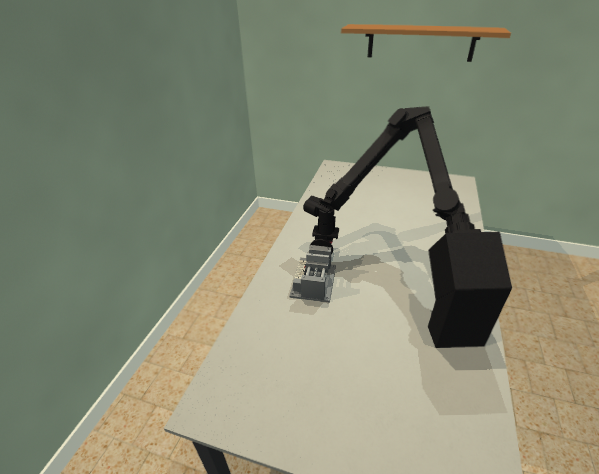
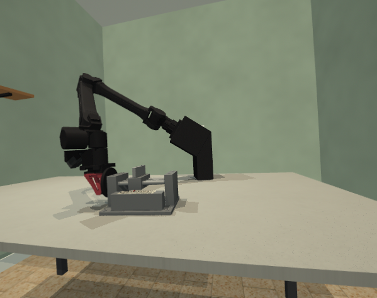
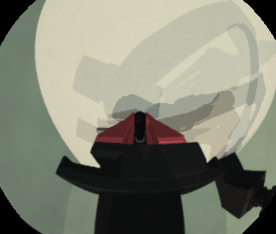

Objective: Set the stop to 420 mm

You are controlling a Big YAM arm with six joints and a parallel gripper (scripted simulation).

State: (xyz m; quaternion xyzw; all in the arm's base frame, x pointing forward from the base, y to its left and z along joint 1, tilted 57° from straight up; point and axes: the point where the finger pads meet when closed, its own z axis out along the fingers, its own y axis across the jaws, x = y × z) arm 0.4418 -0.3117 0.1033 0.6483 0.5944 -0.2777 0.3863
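My hand is 140 mm to the right of the sliding stop block, 50 mm below it and 40 mm short of it.
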